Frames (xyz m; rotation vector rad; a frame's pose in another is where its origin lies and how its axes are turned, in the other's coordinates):
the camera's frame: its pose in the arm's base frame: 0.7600 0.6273 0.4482 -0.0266 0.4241 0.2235
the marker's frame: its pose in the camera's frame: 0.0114 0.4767 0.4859 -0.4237 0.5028 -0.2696
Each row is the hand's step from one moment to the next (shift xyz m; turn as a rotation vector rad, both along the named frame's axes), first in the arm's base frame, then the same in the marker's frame.
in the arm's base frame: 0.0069 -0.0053 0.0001 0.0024 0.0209 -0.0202
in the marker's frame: 0.0055 -0.0063 0.0024 0.0122 0.0265 0.0013
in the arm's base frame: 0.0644 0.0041 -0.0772 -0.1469 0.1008 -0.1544
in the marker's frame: 0.0977 0.0226 0.0076 -0.0047 0.1930 -0.1353
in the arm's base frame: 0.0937 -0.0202 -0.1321 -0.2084 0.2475 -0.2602
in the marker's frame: 0.1616 0.0195 -0.0117 0.0029 0.3819 -0.1630
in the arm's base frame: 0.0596 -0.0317 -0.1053 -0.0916 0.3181 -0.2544
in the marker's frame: 0.1219 0.0060 -0.0275 0.0623 0.4105 -0.0433
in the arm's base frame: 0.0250 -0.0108 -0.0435 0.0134 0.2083 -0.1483
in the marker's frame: 0.0502 0.0043 -0.0100 0.0761 0.2422 0.0330
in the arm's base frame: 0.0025 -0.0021 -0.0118 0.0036 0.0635 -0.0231
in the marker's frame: 0.0106 0.0030 -0.0053 0.0068 0.0639 0.0212
